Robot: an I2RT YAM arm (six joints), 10 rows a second.
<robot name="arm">
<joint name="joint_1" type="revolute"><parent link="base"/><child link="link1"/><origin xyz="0 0 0.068" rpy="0 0 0"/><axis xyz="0 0 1"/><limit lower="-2.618" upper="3.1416"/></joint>
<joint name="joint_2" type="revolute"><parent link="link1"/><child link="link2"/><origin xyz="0.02 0.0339 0.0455" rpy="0 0 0"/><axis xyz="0 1 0"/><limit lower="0" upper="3.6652"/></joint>
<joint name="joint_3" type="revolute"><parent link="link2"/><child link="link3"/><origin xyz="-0.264 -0.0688 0" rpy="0 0 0"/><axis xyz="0 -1 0"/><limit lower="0" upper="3.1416"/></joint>
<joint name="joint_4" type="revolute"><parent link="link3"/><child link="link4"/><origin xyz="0.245 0.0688 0.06" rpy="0 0 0"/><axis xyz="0 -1 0"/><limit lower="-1.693" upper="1.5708"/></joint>
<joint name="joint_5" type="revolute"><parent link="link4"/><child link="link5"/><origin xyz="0.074 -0.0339 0.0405" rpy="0 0 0"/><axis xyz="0 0 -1"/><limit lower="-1.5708" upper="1.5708"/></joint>
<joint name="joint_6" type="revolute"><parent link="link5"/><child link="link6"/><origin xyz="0.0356 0 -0.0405" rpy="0 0 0"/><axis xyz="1 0 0"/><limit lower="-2.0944" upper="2.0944"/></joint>
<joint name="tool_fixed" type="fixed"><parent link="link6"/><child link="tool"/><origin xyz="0 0 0" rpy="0 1.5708 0"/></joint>
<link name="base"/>
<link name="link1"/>
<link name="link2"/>
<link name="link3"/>
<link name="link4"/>
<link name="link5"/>
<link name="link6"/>
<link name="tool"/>
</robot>
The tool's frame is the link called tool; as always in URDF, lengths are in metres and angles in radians.
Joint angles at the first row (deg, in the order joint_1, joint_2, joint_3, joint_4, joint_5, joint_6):
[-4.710 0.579 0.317 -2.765 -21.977 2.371]
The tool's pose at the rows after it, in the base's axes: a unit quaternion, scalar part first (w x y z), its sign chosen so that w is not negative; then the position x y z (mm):
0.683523 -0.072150 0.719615 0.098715 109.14 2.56 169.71
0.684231 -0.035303 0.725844 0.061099 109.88 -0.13 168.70
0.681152 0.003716 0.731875 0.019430 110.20 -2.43 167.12
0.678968 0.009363 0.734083 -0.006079 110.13 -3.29 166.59
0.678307 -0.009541 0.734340 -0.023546 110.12 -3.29 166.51
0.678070 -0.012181 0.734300 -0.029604 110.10 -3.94 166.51
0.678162 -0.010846 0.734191 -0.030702 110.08 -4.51 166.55
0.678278 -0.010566 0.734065 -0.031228 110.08 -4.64 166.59
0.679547 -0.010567 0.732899 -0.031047 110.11 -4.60 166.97
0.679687 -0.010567 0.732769 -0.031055 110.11 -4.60 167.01
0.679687 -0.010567 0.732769 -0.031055 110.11 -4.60 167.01
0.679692 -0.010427 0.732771 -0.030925 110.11 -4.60 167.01
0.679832 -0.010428 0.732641 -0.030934 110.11 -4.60 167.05
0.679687 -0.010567 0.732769 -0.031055 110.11 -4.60 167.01
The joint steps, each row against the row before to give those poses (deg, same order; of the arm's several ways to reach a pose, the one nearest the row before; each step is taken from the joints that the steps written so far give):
[0.106 -0.307 0.001 -0.068 3.450 -0.765]
[0.768 0.006 -0.001 -0.496 6.822 0.044]
[1.335 -0.001 0.000 -0.809 7.871 0.000]
[0.568 -0.001 0.043 -0.416 3.147 -1.486]
[0.000 -0.003 0.001 -0.047 -0.001 -2.951]
[-0.354 0.002 0.000 0.001 -0.047 -0.721]
[-0.344 -0.001 0.000 0.022 -0.148 0.000]
[-0.069 0.001 -0.001 0.023 -0.003 -0.022]
[0.022 0.001 0.001 0.197 0.000 0.022]
[0.000 -0.003 0.000 0.019 0.000 0.000]
[0.000 0.000 0.000 0.000 0.000 0.000]
[0.000 0.000 0.000 0.000 0.000 0.022]
[0.000 -0.003 0.000 0.019 0.000 0.000]
[0.000 0.003 0.000 -0.019 0.000 -0.022]

